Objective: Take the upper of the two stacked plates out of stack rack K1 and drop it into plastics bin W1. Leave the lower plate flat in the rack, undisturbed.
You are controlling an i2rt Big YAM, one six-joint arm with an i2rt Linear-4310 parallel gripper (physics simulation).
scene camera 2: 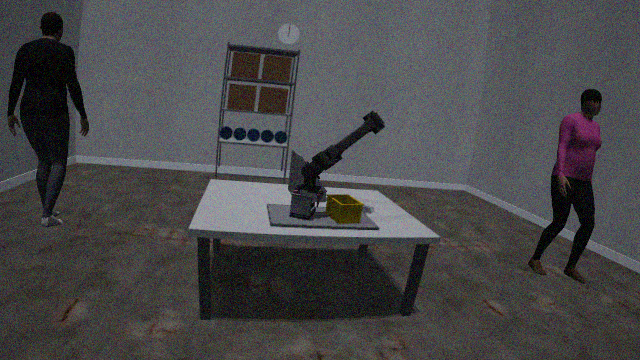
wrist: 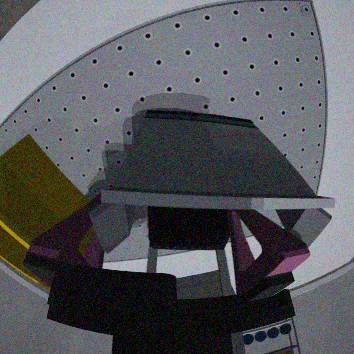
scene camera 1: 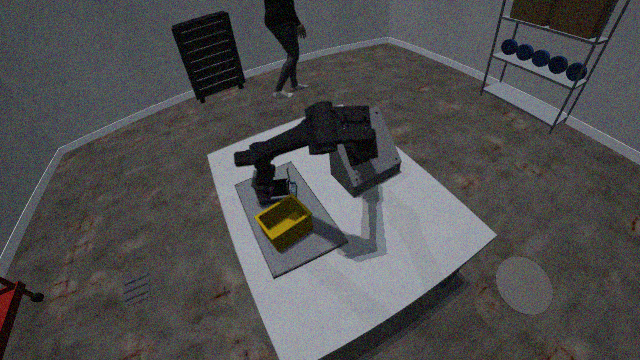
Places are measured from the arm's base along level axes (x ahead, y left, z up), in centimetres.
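Pixels of known places: gripper, fingertip midpoint: (scene camera 1: 269, 191); arm's base, origin of the base link: (scene camera 1: 355, 149).
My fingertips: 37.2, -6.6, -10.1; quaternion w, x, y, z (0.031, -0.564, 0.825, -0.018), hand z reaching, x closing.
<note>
For each thing: its top centre in the pictures, then the offset to it from my fingertips, as dx, dy, dz. "spot": a spot on its surface instead. Level surfaces: height alone.
- stack rack K1, middle of its top: (wrist: 201, 291) (scene camera 1: 271, 174) (scene camera 2: 305, 190) -3.1, -1.3, +6.6
- black plate surface, surface spot: (wrist: 187, 227) spot: -4.7, -0.2, -0.4
- plastics bin W1, middle of its top: (wrist: 15, 255) (scene camera 1: 282, 215) (scene camera 2: 344, 199) -0.1, +18.4, +4.6
- grey perforated board, middle of its top: (wrist: 115, 193) (scene camera 1: 282, 209) (scene camera 2: 320, 215) -2.3, +7.6, -5.3
- white table, its level: dz -6.6
The stack rack K1 (scene camera 2: 303, 206) (wrist: 195, 157) is grey with tall walls and stands on the perforated board. A black plate surface (wrist: 187, 227) shows between its walls, apparently the upper plate. The lower plate is hidden. The plastics bin W1 (scene camera 1: 295, 236) (scene camera 2: 345, 212) (wrist: 35, 185) is a yellow open-topped box beside the rack. My gripper (scene camera 1: 274, 191) (wrist: 169, 195) is open and empty, low over the rack. In the wrist view its two purple fingers stand left and right of the black plate. Whether they touch the plate or rack cannot be told.
The grey perforated board (scene camera 1: 305, 256) (scene camera 2: 280, 216) (wrist: 200, 60) lies on the white table (scene camera 1: 425, 225) (scene camera 2: 240, 192). The arm's grey base (scene camera 1: 382, 162) stands behind it. A shelf unit (scene camera 1: 525, 102) (scene camera 2: 255, 144) and two people (scene camera 2: 50, 90) (scene camera 2: 580, 145) are farther off.
</note>
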